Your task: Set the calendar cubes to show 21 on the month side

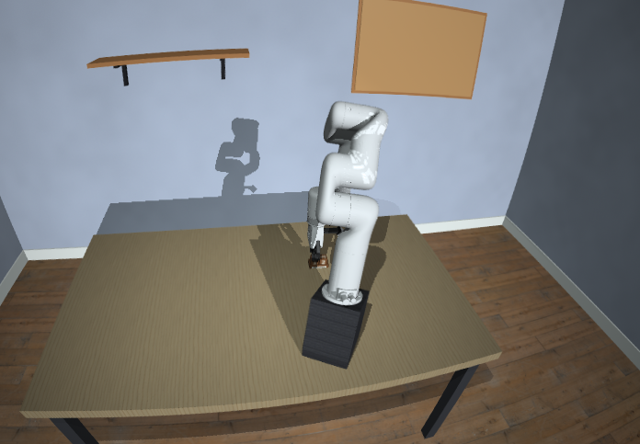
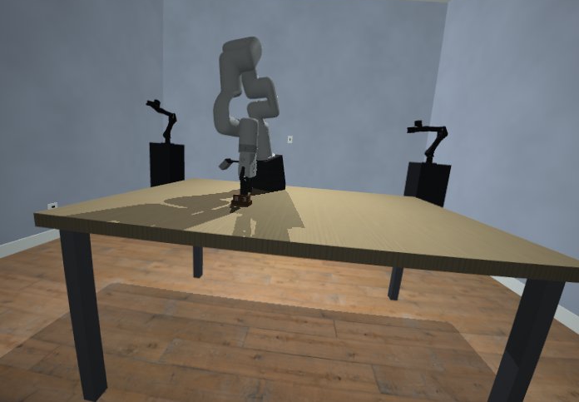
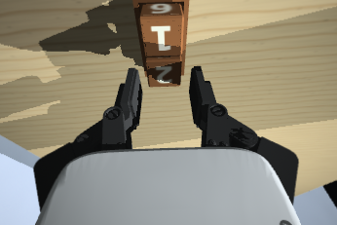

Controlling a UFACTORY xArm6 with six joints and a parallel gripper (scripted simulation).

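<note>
The brown wooden tray lies 20 mm to the right of my hand and 60 mm below it.
</note>
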